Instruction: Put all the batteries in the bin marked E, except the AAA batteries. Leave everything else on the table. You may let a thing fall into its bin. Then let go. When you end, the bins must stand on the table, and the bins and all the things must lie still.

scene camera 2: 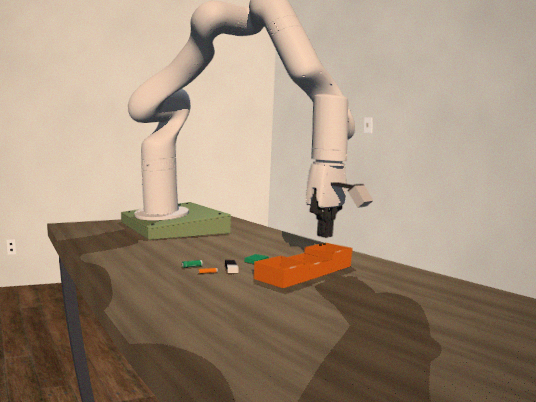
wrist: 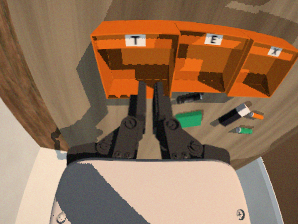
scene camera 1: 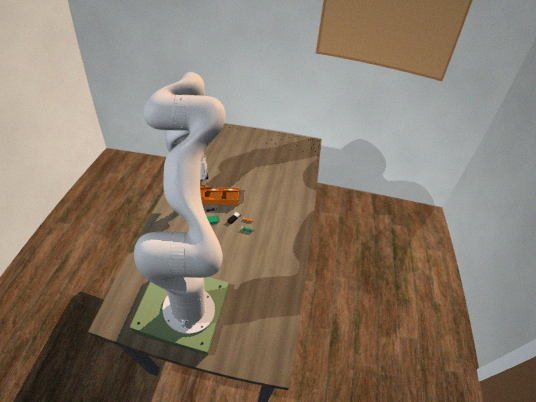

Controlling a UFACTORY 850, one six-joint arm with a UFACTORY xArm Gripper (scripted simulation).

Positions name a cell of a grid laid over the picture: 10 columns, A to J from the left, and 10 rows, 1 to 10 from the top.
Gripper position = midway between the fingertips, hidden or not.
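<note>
An orange bin (scene camera 2: F7) is visible, and the wrist view shows the bin (wrist: E3) too. The gripper (scene camera 2: G6) is likewise visible, with the wrist view showing the gripper (wrist: F5) as well.
</note>
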